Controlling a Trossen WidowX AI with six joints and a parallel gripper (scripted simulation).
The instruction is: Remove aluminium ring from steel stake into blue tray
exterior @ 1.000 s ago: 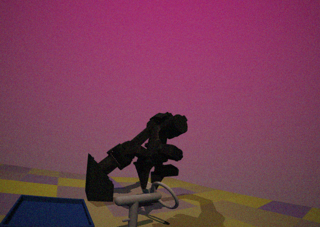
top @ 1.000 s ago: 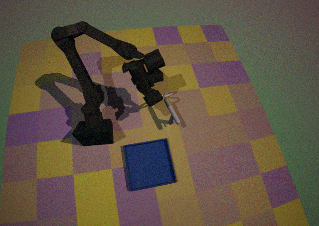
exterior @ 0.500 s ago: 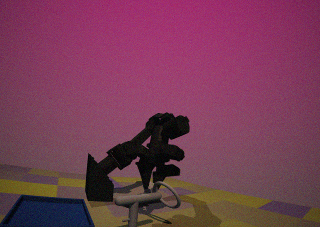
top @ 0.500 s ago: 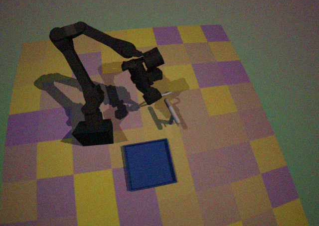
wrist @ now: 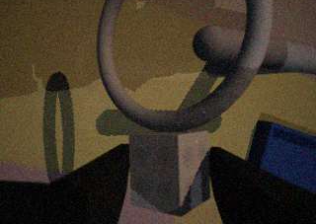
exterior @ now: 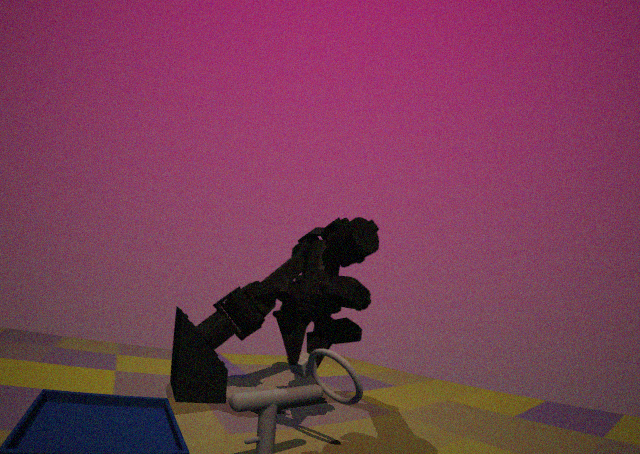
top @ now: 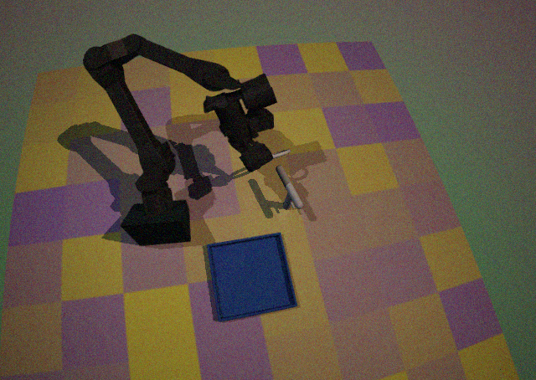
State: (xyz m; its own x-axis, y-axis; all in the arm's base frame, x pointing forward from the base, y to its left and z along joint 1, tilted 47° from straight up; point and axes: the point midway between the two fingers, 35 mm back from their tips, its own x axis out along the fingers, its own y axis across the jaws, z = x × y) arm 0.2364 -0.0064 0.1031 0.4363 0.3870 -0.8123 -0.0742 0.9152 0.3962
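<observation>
Now: the blue tray 80 mm behind my gripper tip, 250 mm to the right of it and 100 mm below it. The rest, counted from my gripper tip: aluminium ring (40 mm ahead, 10 mm to the left).
</observation>
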